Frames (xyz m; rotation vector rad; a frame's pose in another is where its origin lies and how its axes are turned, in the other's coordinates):
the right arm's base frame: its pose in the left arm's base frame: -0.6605 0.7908 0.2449 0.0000 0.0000 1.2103
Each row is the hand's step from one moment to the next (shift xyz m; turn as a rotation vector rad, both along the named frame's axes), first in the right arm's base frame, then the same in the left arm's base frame.
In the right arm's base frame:
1: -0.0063 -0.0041 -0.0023 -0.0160 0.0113 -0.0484
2: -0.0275 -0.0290 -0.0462 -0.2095 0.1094 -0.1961
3: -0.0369 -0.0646 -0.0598 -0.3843 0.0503 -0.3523
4: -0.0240 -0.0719 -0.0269 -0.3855 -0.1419 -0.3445
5: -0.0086 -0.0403 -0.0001 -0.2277 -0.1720 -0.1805
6: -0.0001 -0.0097 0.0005 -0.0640 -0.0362 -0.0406
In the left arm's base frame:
1: 0.0016 -0.0073 -0.0023 -0.0162 -0.0110 -0.0484
2: 0.0174 -0.0360 -0.0462 -0.1763 -0.1574 -0.1961
3: 0.0474 -0.0573 -0.0598 -0.1826 -0.3419 -0.3523
4: 0.0588 -0.0478 -0.0269 -0.0032 -0.4108 -0.3445
5: 0.0347 -0.0223 -0.0001 0.0806 -0.2737 -0.1805
6: 0.0090 -0.0035 0.0005 0.0113 -0.0727 -0.0406

